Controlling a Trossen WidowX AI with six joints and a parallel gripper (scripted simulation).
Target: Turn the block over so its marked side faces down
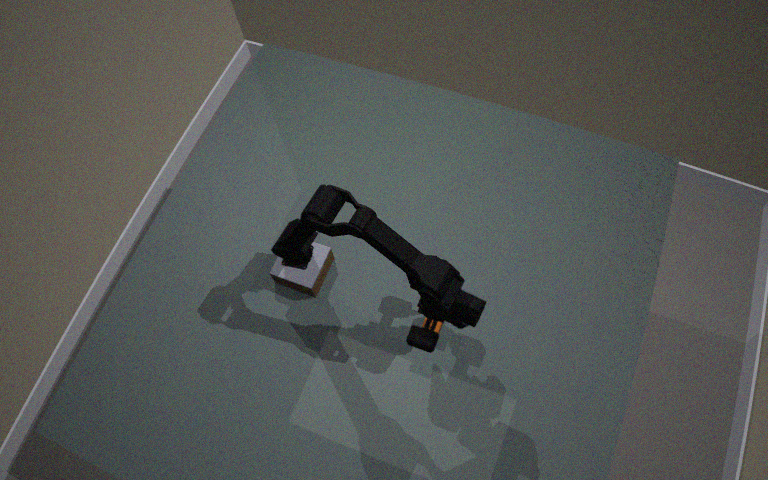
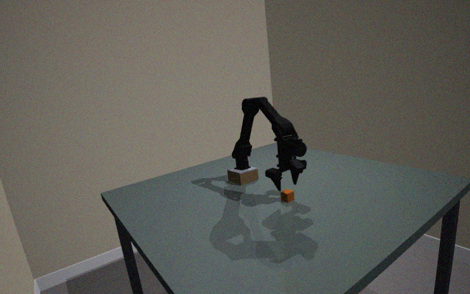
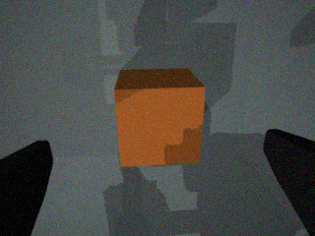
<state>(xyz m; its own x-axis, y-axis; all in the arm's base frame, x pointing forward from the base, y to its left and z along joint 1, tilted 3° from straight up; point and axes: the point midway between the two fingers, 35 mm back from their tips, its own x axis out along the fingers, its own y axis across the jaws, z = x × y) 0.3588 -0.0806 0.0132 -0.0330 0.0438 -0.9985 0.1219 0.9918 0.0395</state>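
The block is 1 cm behind my gripper tip and 4 cm below it.
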